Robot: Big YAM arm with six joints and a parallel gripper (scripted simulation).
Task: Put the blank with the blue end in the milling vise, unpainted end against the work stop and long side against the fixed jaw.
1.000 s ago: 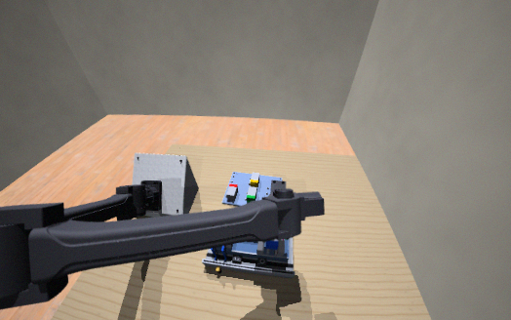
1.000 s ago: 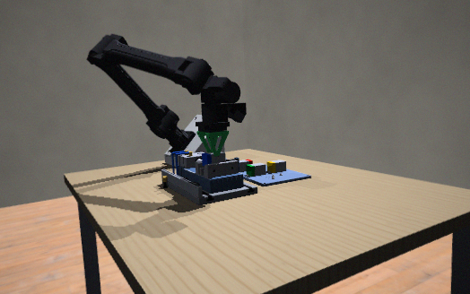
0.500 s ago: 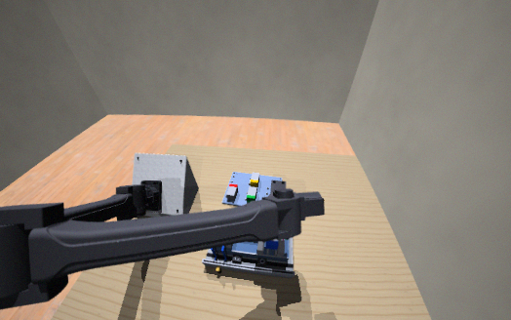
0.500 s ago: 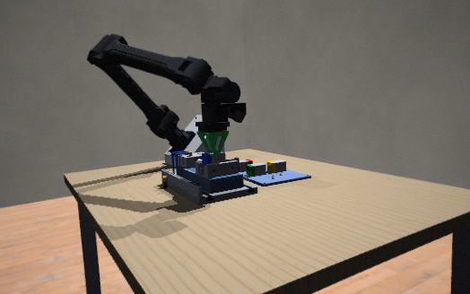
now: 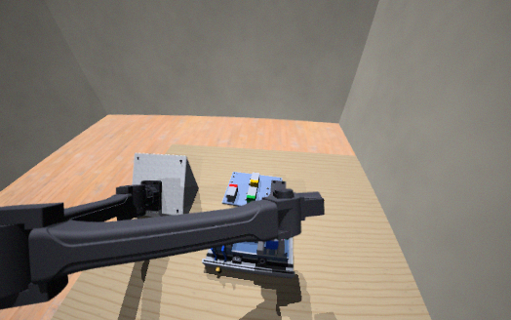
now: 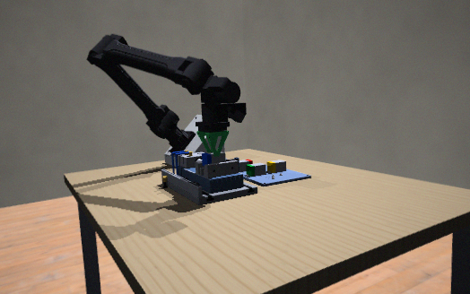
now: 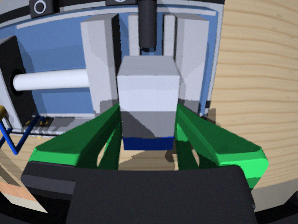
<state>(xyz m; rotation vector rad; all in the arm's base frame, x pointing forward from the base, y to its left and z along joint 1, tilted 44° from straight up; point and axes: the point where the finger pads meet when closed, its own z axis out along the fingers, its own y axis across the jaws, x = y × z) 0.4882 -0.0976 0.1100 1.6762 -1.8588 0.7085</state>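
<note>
Right now my hand is 2 cm above the blue-ended blank. Also, from my hand: dark work stop rod: 5 cm to the left, 3 cm below; green-ended blank: 8 cm behind, 22 cm to the left, 10 cm below; vise: 7 cm behind, 1 cm to the left, 8 cm below.
</note>
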